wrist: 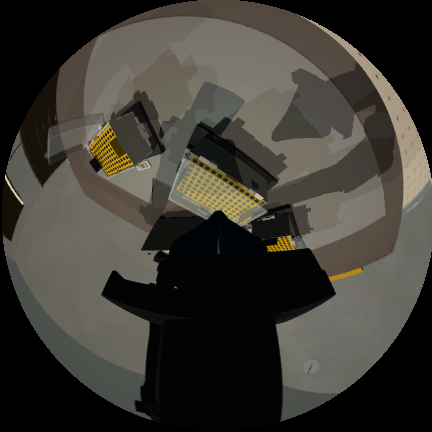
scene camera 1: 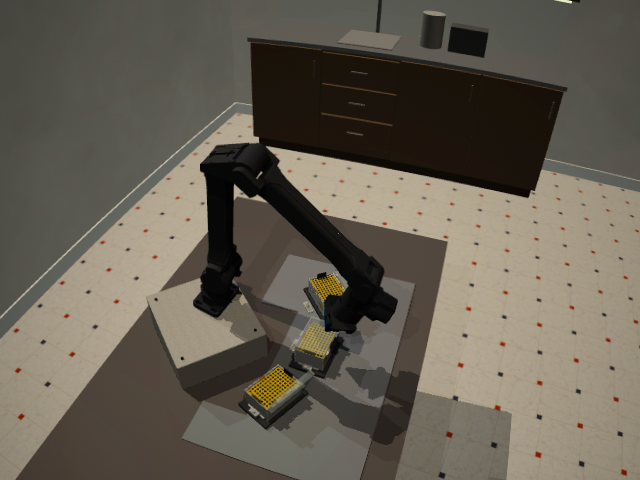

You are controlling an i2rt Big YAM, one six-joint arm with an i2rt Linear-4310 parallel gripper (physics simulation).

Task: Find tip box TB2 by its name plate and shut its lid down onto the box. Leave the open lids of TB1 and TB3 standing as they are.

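The middle tip box has its clear lid folded over the yellow tips; I cannot tell if it is fully seated. The far tip box has its clear lid standing open in the wrist view. The near tip box has its clear lid open on its right side in the scene view. Name plates show but are too small to read. My gripper is shut and empty, its tips just above or at the middle lid's edge.
The boxes stand in a row on a grey mat on the brown table. The arm's pale base block is to their left. The arm reaches over the far box and partly hides it. A dark cabinet stands far behind.
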